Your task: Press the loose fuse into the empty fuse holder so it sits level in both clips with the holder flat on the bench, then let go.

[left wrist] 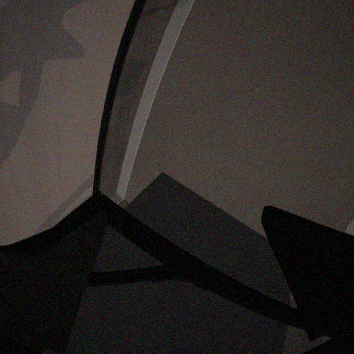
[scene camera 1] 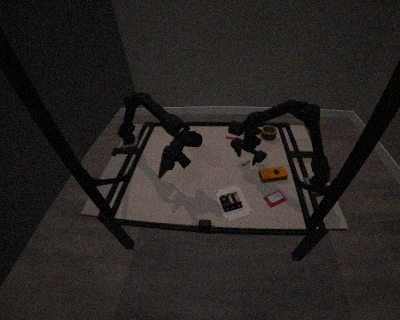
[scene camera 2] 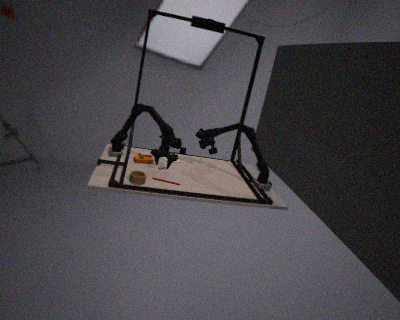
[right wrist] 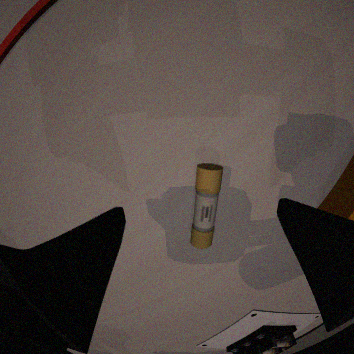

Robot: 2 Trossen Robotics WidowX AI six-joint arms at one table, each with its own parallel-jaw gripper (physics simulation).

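Places are measured from the left arm's base along level axes (x ahead, y left, z up), in metres.
Pixels of known places: left gripper, between the fingertips: (left wrist: 186, 215) (scene camera 1: 159, 175); right gripper, between the fingertips: (scene camera 1: 246, 161) (scene camera 2: 161, 166) (right wrist: 203, 211); left arm's base, origin of its link: (scene camera 1: 129, 141) (scene camera 2: 262, 181); right arm's base, origin of its link: (scene camera 1: 317, 183) (scene camera 2: 116, 150).
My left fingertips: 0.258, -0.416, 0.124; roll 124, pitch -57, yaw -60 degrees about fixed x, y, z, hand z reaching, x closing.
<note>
Ahead of a thing's pixels: the offset from my left fingertips to its top centre, as dx, dy, dz. "spot": to the spot under its first point.
The loose fuse @(+0.409, +0.190, -0.158) (scene camera 1: 245, 162) (right wrist: 205, 210), pale with brass-coloured end caps, lies on the bench. In the right wrist view it lies lengthwise between my right gripper's open fingers, touching neither. My right gripper (scene camera 1: 247, 158) (right wrist: 203, 211) is open and empty, low over the fuse. The dark fuse holder block (scene camera 1: 227, 202) (right wrist: 262, 339) sits on a white plate @(spot: +0.333, -0.091, -0.170) (scene camera 1: 242, 210) (right wrist: 289, 319), with pale fuse-like pieces on it; its empty clips are too small and dark to make out. My left gripper (left wrist: 186, 215) is open and empty, raised above the bench, away from the fuse and holder.
An orange box @(+0.523, +0.085, -0.138) (scene camera 1: 267, 176) (scene camera 2: 143, 160) (right wrist: 337, 194) and a red-rimmed case @(+0.494, -0.049, -0.158) (scene camera 1: 275, 198) lie right of the holder in scene camera 1. A brown bowl @(+0.600, +0.410, -0.122) (scene camera 1: 268, 132) (scene camera 2: 137, 178) and a red stick @(+0.418, +0.392, -0.166) (scene camera 1: 232, 137) (scene camera 2: 166, 181) (right wrist: 20, 25) are farther back. Dark frame bars edge the bench.
</note>
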